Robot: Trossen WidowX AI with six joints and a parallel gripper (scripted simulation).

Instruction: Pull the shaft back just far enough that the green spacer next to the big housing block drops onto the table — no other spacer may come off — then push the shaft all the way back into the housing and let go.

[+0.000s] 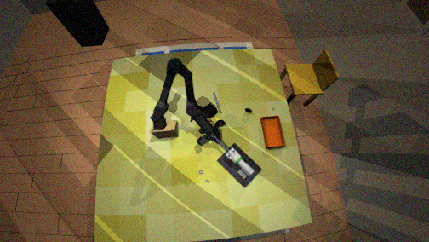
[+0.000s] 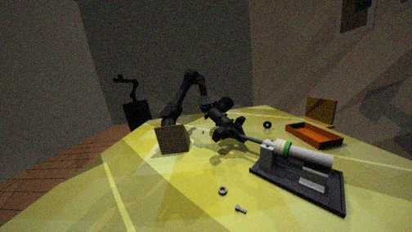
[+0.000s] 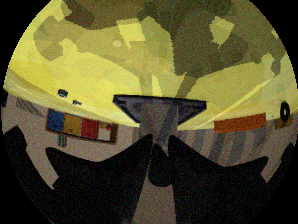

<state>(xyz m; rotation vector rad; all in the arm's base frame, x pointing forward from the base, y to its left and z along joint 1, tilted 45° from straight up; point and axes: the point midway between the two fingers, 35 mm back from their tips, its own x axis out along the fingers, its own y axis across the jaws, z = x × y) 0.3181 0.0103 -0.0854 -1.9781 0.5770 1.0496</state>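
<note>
Now: gripper tip 10 cm short of the green spacer, 10 cm to the left of it and 2 cm below it. Round my gripper tip: orange tray 34 cm ahead, 9 cm to the left, 5 cm below; then black ring 19 cm ahead, 23 cm to the left, 4 cm below.
</note>
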